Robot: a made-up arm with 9 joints.
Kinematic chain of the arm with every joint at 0, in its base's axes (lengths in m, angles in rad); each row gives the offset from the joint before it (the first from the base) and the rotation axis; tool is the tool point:
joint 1: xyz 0 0 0.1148 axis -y
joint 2: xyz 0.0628 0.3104 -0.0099 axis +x
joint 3: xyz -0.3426 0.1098 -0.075 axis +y
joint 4: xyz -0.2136 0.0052 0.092 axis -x
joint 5: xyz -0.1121 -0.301 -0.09 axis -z
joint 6: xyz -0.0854 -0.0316 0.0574 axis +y
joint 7: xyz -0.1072 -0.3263 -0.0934 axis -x
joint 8: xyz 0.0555 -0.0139 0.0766 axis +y
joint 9: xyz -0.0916 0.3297 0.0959 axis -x
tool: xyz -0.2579 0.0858 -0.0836
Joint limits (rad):
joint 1: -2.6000..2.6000
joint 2: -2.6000..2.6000
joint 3: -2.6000..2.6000
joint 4: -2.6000..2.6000
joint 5: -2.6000..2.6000
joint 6: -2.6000..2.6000
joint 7: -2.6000..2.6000
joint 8: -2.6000..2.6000
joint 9: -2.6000..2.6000
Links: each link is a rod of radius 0.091 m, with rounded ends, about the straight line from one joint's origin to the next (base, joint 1, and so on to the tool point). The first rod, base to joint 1, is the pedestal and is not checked.
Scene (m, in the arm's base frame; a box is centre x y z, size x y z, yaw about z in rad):
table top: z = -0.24
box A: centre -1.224 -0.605 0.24 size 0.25 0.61 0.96 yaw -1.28
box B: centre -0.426 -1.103 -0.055 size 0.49 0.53 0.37 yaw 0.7
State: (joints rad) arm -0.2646 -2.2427 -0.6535 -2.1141 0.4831 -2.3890 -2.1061 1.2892 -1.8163
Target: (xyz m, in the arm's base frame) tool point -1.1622 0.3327 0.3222
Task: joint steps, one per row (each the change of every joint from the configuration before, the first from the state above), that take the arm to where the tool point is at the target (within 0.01 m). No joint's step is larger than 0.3 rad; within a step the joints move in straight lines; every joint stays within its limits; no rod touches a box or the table.
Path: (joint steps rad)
1: -0.2469 0.0005 0.1182 0.1195 0.2871 -0.0422 0.2877 0.2622 0.0832
2: -0.2468 0.0006 0.1181 0.1196 0.2871 -0.0422 0.2877 0.2621 0.0832
3: -0.2469 0.0005 0.1182 0.1195 0.2870 -0.0422 0.2877 0.2622 0.0833
4: -0.2468 0.0006 0.1181 0.1195 0.2871 -0.0422 0.2877 0.2621 0.0832
5: -0.2469 0.0005 0.1182 0.1196 0.2871 -0.0422 0.2877 0.2622 0.0832
6: 0.2556 0.0024 -0.0310 -0.1342 -0.0740 0.0719 -0.1064 -0.1223 -0.0850
7: 0.2555 0.0023 -0.0309 -0.1342 -0.0739 0.0719 -0.1064 -0.1223 -0.0850
8: 0.2556 0.0024 -0.0310 -0.1342 -0.0740 0.0719 -0.1063 -0.1222 -0.0850
9: 0.2556 0.0023 -0.0309 -0.1342 -0.0739 0.0719 -0.1064 -0.1223 -0.0850
10: 0.2555 0.0024 -0.0310 -0.1341 -0.0739 0.0719 -0.1063 -0.1223 -0.0849

